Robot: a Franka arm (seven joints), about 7 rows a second.
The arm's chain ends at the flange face. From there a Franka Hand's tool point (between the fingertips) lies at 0.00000 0.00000 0.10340 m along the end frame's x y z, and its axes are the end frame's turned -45 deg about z.
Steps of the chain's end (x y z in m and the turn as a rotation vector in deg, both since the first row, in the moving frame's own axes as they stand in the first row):
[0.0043 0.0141 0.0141 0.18 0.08 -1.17]
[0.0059 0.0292 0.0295 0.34 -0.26 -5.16]
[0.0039 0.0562 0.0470 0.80 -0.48 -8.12]
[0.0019 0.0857 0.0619 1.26 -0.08 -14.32]
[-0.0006 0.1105 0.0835 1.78 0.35 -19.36]
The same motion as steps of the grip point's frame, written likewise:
[-0.0066 0.0129 0.0141 0.07 0.18 -1.17]
[-0.0164 0.0241 0.0295 0.42 0.06 -5.16]
[-0.0367 0.0408 0.0470 0.91 0.23 -8.12]
[-0.0580 0.0601 0.0619 0.95 0.83 -14.32]
[-0.0762 0.0755 0.0834 1.01 1.51 -19.36]

